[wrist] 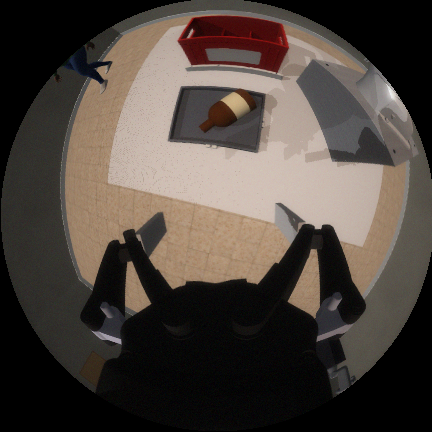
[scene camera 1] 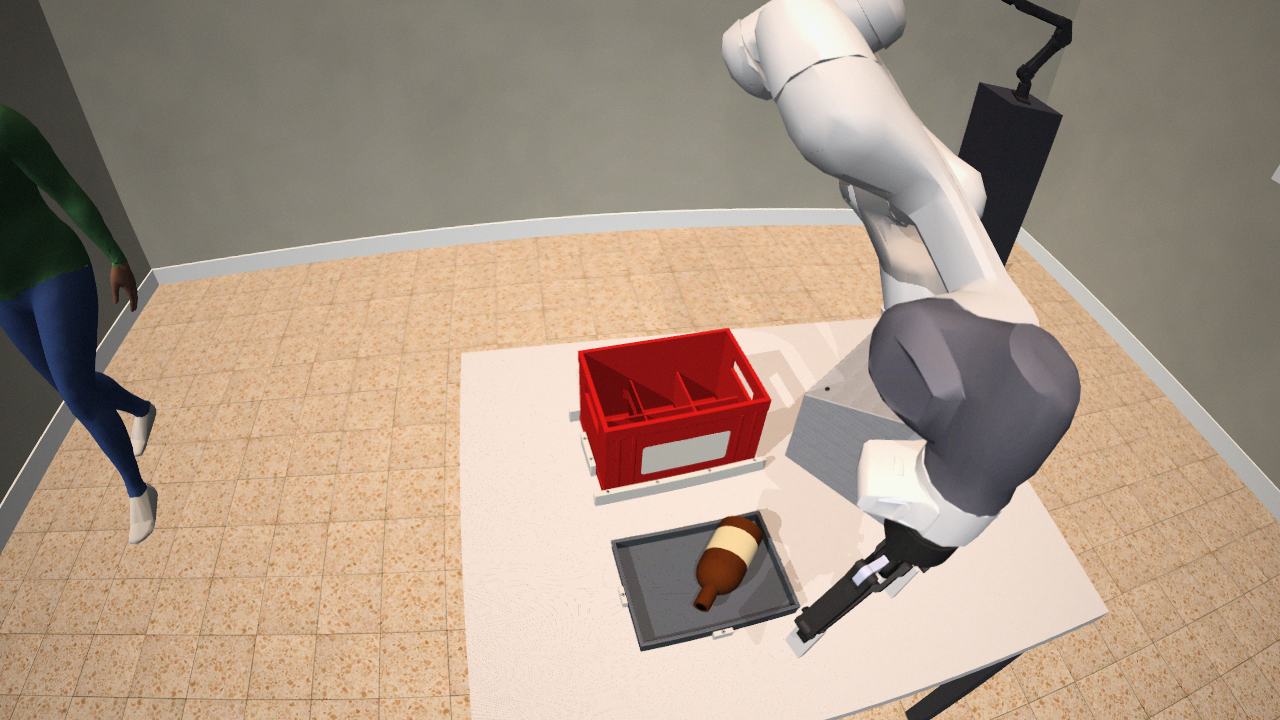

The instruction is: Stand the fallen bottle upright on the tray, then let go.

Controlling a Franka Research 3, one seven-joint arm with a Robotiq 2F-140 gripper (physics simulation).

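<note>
The brown bottle (scene camera 1: 723,568) (wrist: 223,113) with a cream label lies on its side in the right part of the dark grey tray (scene camera 1: 662,582) (wrist: 192,112). In the scene view its neck points to the tray's front edge and its base to the back right corner. My gripper (scene camera 1: 853,610) (wrist: 218,217) is open and empty, with its fingers wide apart. It is to the right of the tray in the scene view, apart from the bottle. In the wrist view the tray and bottle show beyond the fingertips.
A red crate (scene camera 1: 617,461) (wrist: 273,56) with dividers stands behind the tray, with pale rails (scene camera 1: 680,481) (wrist: 235,71) along its base. The grey robot mount (scene camera 1: 827,452) (wrist: 340,115) stands on the white table (scene camera 1: 537,501) (wrist: 165,167) at the right. A person (scene camera 1: 62,331) (wrist: 79,62) is off to the left.
</note>
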